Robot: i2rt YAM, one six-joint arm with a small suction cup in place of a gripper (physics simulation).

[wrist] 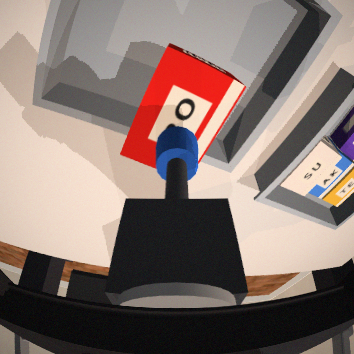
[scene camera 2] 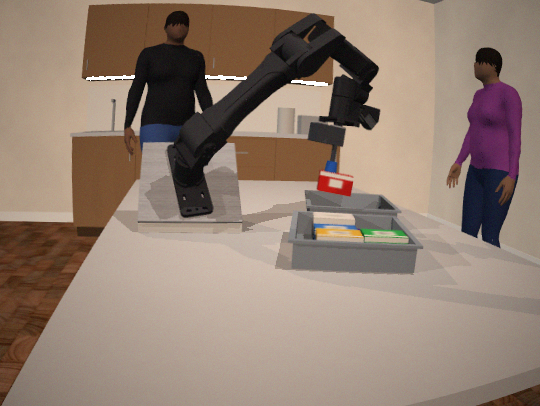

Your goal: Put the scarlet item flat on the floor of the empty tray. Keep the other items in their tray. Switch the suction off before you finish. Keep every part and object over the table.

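Where they show: end effector, tool point: [wrist: 176,137] [scene camera 2: 329,176]; arm's base, origin of the base link: [scene camera 2: 188,178].
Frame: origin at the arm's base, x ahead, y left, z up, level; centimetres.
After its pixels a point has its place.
Note:
My suction gripper [scene camera 2: 330,167] [wrist: 177,152] has its blue cup on the broad face of the scarlet box [scene camera 2: 324,186] @(x 32.6, y -1.6, z -1.7 cm) [wrist: 152,97] @(x 38.2, y 1.4, z 1.2 cm) and holds it in the air, slightly tilted in the scene view. In the wrist view the box overlaps the near wall and part of the floor of the empty grey tray [scene camera 2: 372,201] @(x 53.1, y 6.9, z -7.3 cm) [wrist: 90,106] @(x 33.9, y 9.2, z -6.7 cm). The box is above the tray rim. The other grey tray [scene camera 2: 352,258] @(x 20.1, y -37.2, z -8.1 cm) [wrist: 300,140] @(x 29.5, y -16.2, z -7.6 cm) holds a cream box [scene camera 2: 333,218] @(x 25.1, y -20.7, z -5.2 cm) [wrist: 307,172] @(x 26.2, y -17.6, z -5.2 cm), a blue box [wrist: 342,166] @(x 26.5, y -25.1, z -6.4 cm), an orange box [scene camera 2: 339,233] @(x 21.9, y -29.1, z -6.0 cm) [wrist: 345,189] @(x 21.8, y -28.6, z -6.0 cm), a green box [scene camera 2: 385,233] @(x 29.7, y -32.6, z -5.6 cm) and a purple box [wrist: 350,132] @(x 31.9, y -24.3, z -7.3 cm).
The two trays stand side by side with a narrow gap. The arm's base stands on a grey board [scene camera 2: 152,200] @(x -8.5, y -3.2, z -4.2 cm) at the left of the table [scene camera 2: 200,310] @(x -6.6, y -46.3, z -10.4 cm). Two people, one in black [scene camera 2: 172,85] and one in purple [scene camera 2: 495,120], stand beyond the table.

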